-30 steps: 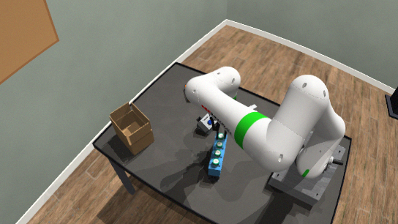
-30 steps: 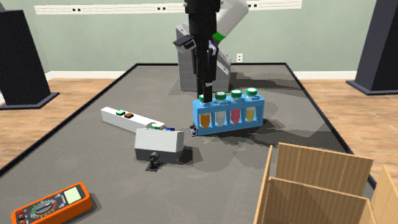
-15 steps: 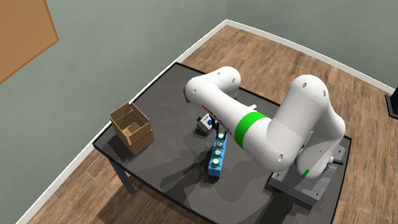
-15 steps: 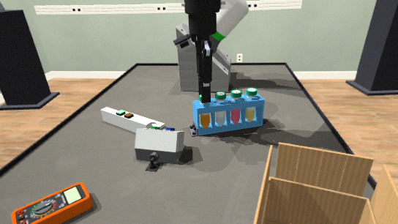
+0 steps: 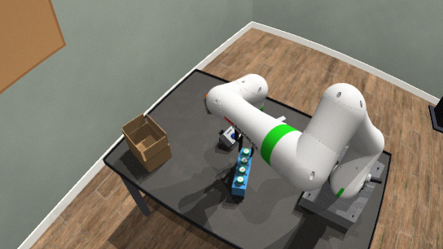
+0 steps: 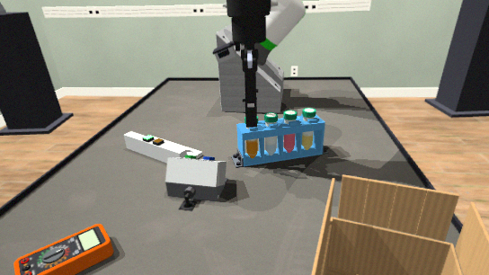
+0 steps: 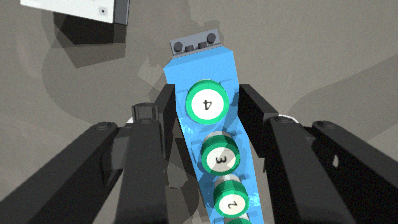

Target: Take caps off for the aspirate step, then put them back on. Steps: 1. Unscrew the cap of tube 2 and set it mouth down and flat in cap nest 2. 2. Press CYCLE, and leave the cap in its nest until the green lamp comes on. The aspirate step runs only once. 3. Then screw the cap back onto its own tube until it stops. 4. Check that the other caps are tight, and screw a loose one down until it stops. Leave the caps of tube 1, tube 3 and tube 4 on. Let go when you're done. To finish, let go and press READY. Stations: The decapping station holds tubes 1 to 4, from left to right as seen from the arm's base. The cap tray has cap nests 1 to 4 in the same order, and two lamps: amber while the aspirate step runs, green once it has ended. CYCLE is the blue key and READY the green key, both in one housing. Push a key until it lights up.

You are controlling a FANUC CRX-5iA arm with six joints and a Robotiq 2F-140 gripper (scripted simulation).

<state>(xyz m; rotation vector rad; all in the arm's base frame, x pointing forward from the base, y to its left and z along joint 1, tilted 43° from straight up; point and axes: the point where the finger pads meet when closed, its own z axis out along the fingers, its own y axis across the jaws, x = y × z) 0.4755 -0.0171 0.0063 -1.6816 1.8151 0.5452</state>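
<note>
My gripper is now 30 mm above the cap 4. From my hand the other things lie so: cap 2: 100 mm to the left, 30 mm below, 20 mm behind; cap 1: 150 mm to the left, 30 mm below, 30 mm behind; cap 3: 50 mm to the left, 30 mm below, 10 mm behind.
</note>
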